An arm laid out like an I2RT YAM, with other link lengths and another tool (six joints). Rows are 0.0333 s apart.
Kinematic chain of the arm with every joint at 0, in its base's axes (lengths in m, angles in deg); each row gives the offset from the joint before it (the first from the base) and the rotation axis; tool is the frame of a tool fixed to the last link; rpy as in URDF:
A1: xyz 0 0 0.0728 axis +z
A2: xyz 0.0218 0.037 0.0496 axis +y
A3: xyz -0.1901 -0.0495 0 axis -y
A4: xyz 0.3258 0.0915 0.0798 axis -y
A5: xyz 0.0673 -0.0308 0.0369 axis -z
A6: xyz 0.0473 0 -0.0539 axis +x
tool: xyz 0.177 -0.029 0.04 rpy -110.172 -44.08 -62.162
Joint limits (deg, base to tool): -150..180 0..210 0..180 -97..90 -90..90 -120..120
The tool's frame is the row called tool.
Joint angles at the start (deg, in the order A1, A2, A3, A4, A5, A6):
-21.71, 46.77, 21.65, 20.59, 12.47, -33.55
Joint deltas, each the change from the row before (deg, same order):
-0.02, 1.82, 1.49, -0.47, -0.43, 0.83
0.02, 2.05, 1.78, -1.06, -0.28, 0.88
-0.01, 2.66, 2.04, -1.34, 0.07, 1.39
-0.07, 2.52, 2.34, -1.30, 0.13, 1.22
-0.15, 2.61, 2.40, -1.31, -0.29, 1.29
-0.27, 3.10, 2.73, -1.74, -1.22, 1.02
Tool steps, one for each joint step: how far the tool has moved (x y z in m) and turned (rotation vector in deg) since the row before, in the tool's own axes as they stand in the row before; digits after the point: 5 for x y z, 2 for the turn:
-0.00026, -0.00147, 0.00462, 0.48, -0.84, 0.53
-0.00170, -0.00101, 0.00602, 0.27, -1.33, 0.55
-0.00448, 0.00150, 0.00873, -0.09, -1.87, 1.09
-0.00013, 0.00137, 0.00709, -0.17, -1.37, 1.04
-0.00042, 0.00059, 0.00777, 0.13, -1.48, 1.02
-0.00320, -0.00153, 0.01075, 0.59, -2.26, 0.50

